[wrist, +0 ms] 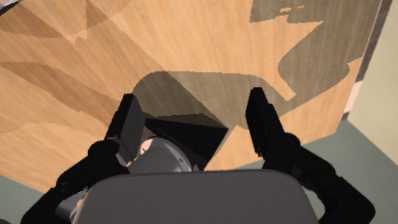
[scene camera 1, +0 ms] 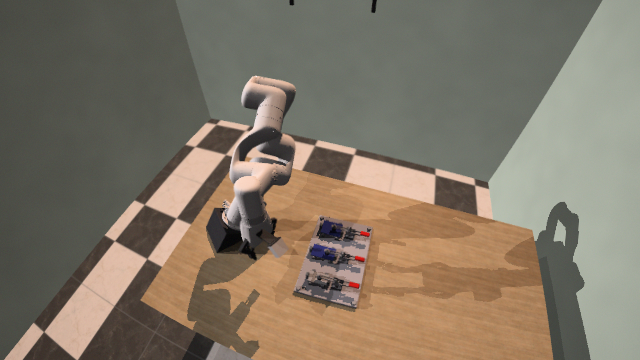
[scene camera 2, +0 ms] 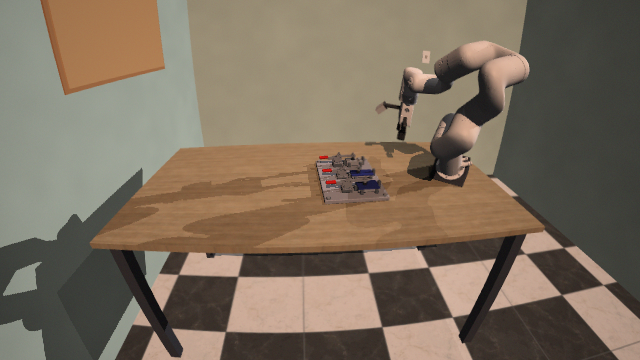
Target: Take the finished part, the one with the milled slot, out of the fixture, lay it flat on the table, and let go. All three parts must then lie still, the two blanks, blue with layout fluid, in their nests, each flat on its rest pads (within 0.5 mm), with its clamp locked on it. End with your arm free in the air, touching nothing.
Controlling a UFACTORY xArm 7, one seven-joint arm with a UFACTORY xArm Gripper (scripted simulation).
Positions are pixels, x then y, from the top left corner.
Scene:
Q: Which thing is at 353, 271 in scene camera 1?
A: A grey fixture plate.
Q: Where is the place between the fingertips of my gripper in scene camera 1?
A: At 262, 249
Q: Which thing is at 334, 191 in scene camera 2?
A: A grey fixture plate.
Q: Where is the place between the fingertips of my gripper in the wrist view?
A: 193, 103

